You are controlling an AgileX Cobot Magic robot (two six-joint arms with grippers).
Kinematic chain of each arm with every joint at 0, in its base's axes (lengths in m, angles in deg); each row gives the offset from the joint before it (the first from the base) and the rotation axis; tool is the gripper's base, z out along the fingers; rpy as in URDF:
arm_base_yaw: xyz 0 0 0.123 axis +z
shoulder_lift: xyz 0 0 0 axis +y
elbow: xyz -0.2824 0 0.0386 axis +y
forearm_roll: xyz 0.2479 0 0.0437 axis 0.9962 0 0.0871
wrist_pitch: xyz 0 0 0 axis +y
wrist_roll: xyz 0.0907 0 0.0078 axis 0.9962 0 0.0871
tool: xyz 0 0 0 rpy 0 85 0
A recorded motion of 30 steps. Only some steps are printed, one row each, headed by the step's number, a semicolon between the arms.
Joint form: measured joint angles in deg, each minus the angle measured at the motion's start. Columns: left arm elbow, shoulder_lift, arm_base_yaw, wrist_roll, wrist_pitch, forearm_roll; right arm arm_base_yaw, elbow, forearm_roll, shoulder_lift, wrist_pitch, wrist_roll.
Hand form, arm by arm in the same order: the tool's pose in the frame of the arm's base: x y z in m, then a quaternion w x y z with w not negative. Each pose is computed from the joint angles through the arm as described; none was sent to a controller.
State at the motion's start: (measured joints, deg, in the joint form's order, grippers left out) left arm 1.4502 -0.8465 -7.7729 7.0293 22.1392 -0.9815; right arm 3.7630 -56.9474 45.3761 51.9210 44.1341 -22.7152
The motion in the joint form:
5: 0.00 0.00 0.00 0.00 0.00 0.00; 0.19 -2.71 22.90 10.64 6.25 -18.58
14: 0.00 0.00 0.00 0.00 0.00 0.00; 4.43 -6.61 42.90 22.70 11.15 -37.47
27: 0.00 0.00 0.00 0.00 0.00 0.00; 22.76 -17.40 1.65 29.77 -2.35 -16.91
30: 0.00 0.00 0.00 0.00 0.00 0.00; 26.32 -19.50 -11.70 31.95 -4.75 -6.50
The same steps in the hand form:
5: 0.0515 -0.0076 0.1706 0.58952 0.09957 0.80152 -0.01111; 0.2078 0.0797 0.3987 0.44928 -0.13092 0.78336 0.40908
14: 0.0515 -0.0076 0.1706 0.58952 0.09957 0.80152 -0.01111; 0.2518 0.1119 0.3931 0.44572 -0.19001 0.71152 0.50889
27: 0.0515 -0.0076 0.1706 0.58952 0.09957 0.80152 -0.01111; 0.2619 0.1804 0.3755 0.39617 -0.31807 0.80062 0.31763
30: 0.0515 -0.0076 0.1706 0.58952 0.09957 0.80152 -0.01111; 0.2676 0.1921 0.3681 0.38879 -0.31981 0.82331 0.26215

